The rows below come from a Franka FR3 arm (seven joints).
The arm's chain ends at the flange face. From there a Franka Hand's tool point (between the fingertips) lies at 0.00 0.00 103.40 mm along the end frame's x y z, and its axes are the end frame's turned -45 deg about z.
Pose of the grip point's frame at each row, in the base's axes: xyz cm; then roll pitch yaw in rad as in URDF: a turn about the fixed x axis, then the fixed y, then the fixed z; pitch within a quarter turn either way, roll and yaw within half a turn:
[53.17 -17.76 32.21 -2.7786 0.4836 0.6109]
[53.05 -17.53 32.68 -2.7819 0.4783 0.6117]
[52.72 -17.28 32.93 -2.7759 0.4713 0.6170]
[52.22 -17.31 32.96 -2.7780 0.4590 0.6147]
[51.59 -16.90 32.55 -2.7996 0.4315 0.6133]
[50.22 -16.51 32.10 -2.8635 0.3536 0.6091]
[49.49 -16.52 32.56 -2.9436 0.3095 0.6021]
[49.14 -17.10 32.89 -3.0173 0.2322 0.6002]
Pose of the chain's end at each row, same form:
[58.96 -18.19 40.77 3.0136 0.5836 -0.3034]
[58.79 -17.95 41.27 3.0165 0.5781 -0.2995]
[58.44 -17.76 41.53 3.0270 0.5780 -0.2912]
[57.84 -17.84 41.62 3.0371 0.5689 -0.2871]
[56.92 -17.39 41.40 3.0480 0.5365 -0.2735]
[54.67 -16.87 41.43 3.0721 0.4411 -0.2419]
[53.19 -16.45 42.22 3.0531 0.3553 -0.2302]
[51.81 -16.82 42.87 3.0616 0.2506 -0.2098]

